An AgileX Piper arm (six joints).
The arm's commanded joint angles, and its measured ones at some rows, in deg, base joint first. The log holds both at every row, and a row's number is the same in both.
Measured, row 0: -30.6 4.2 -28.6 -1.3 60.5 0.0
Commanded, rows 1 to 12: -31.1 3.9 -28.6 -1.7 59.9 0.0; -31.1 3.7 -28.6 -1.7 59.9 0.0; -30.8 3.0 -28.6 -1.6 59.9 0.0; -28.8 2.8 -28.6 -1.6 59.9 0.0; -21.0 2.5 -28.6 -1.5 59.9 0.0; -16.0 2.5 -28.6 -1.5 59.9 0.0; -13.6 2.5 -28.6 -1.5 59.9 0.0; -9.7 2.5 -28.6 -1.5 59.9 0.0; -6.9 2.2 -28.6 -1.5 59.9 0.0; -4.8 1.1 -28.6 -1.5 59.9 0.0; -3.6 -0.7 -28.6 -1.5 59.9 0.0; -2.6 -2.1 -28.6 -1.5 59.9 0.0
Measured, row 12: -3.8 0.2 -28.6 -1.3 60.4 0.0
